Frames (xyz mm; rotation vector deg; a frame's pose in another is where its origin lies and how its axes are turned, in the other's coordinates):
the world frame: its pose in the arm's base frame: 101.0 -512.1 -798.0 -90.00 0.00 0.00
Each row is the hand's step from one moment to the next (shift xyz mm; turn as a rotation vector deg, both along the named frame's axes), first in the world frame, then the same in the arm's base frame.
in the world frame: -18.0 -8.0 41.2 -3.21 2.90 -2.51
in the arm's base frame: -18.0 41.2 8.0 -3.21 -2.51 -2.90
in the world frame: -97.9 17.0 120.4 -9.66 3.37 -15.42
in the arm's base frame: -97.9 120.4 -17.0 -9.66 -15.42 -3.37
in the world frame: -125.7 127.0 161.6 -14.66 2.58 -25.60
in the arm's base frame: -125.7 161.6 -127.0 -14.66 -25.60 -2.58
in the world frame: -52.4 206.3 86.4 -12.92 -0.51 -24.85
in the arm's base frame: -52.4 86.4 -206.3 -12.92 -24.85 0.51
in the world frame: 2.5 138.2 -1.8 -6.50 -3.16 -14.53
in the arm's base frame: 2.5 -1.8 -138.2 -6.50 -14.53 3.16
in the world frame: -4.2 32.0 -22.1 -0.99 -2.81 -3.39
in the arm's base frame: -4.2 -22.1 -32.0 -0.99 -3.39 2.81
